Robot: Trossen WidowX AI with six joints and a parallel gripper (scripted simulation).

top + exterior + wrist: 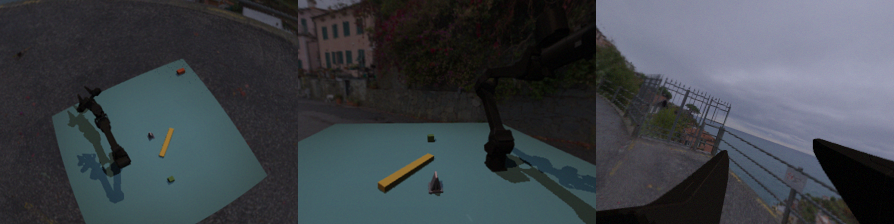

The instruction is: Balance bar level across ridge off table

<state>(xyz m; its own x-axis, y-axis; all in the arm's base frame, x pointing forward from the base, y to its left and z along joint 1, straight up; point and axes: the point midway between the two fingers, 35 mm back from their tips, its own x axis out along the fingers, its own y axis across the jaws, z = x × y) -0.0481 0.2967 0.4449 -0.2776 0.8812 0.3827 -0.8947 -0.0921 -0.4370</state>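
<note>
The yellow bar is 45 cm below my gripper tip, 38 cm ahead of it and 34 cm to the right of it. Also, from my gripper tip: orange-red block 80 cm ahead, 44 cm below, 17 cm to the left; small green cube 61 cm to the right, 44 cm below, 28 cm ahead.
</note>
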